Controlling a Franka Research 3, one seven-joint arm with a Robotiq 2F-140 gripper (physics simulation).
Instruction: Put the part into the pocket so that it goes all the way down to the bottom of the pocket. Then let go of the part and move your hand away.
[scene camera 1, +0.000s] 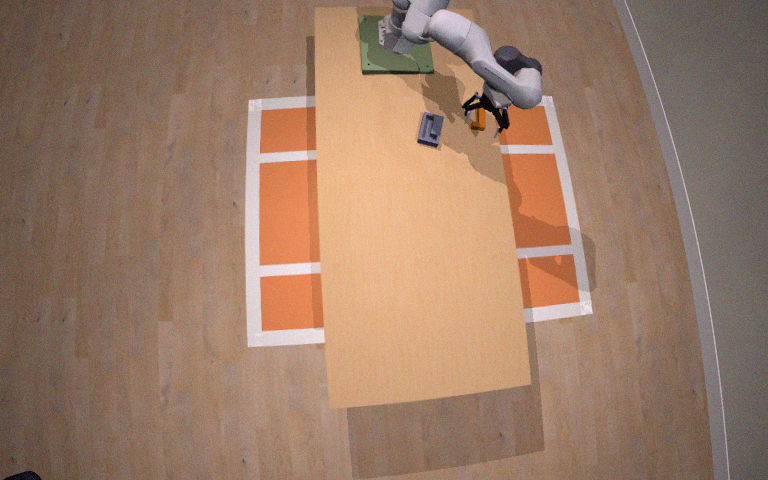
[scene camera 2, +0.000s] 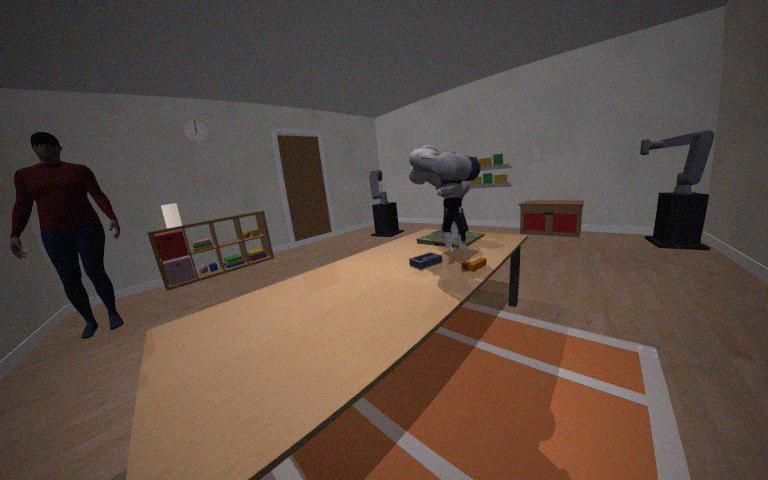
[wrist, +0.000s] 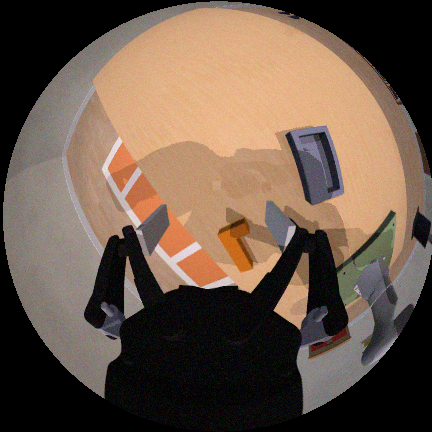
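The orange L-shaped part (scene camera 1: 480, 119) (scene camera 2: 474, 264) (wrist: 239, 250) lies flat on the table near its right edge in the overhead view. The blue-grey block (scene camera 1: 428, 142) (scene camera 2: 425, 260) (wrist: 321, 194) with the pocket in its top stands apart from it, towards the table's middle. Parts of the pocket are in shadow. My gripper (scene camera 1: 481, 126) (scene camera 2: 455, 244) (wrist: 215, 212) is open and empty above the part. In the wrist view the part shows between the finger directions, nearer the right finger, and its long leg slants. No contact with the fingers shows.
The green base plate (scene camera 1: 370, 63) (scene camera 2: 430, 242) (wrist: 381, 237) carries the arm at the table's far end. The wooden table (scene camera 1: 419, 254) (scene camera 2: 294, 328) (wrist: 225, 85) has its side edge close to the part. A person (scene camera 2: 59, 198) stands on the floor at the left in scene camera 2.
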